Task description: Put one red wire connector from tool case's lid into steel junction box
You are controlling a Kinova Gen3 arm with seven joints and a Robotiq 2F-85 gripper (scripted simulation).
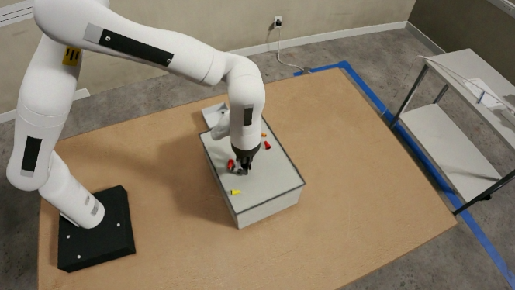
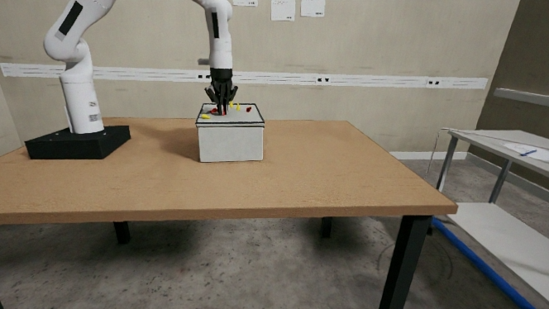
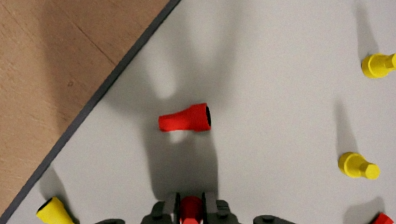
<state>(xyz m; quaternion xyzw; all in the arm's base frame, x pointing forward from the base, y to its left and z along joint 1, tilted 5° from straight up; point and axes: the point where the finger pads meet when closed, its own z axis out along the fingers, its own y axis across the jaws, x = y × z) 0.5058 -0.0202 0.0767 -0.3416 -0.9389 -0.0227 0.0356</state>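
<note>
Now: hand 330 mm to the right of the steel junction box, 160 mm above it and 30 mm past it. Round my hand: tool case (60 mm below, 40 mm to the left, 20 mm ahead).
</note>
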